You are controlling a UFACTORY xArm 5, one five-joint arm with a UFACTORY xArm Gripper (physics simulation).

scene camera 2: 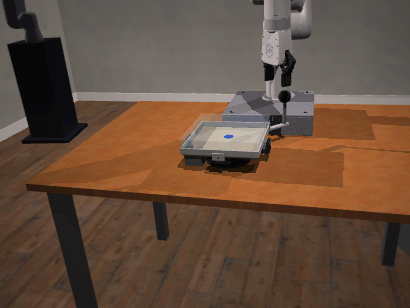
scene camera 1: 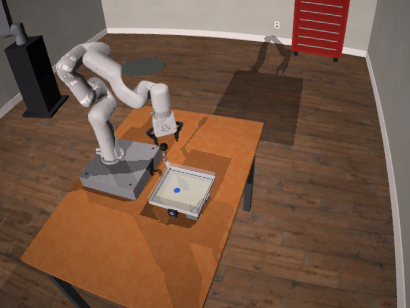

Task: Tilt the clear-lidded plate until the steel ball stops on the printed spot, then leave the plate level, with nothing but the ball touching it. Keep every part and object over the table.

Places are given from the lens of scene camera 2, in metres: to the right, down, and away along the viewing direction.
dark pivot base [scene camera 2: 229,163]: 0.07, 0.03, 1.17
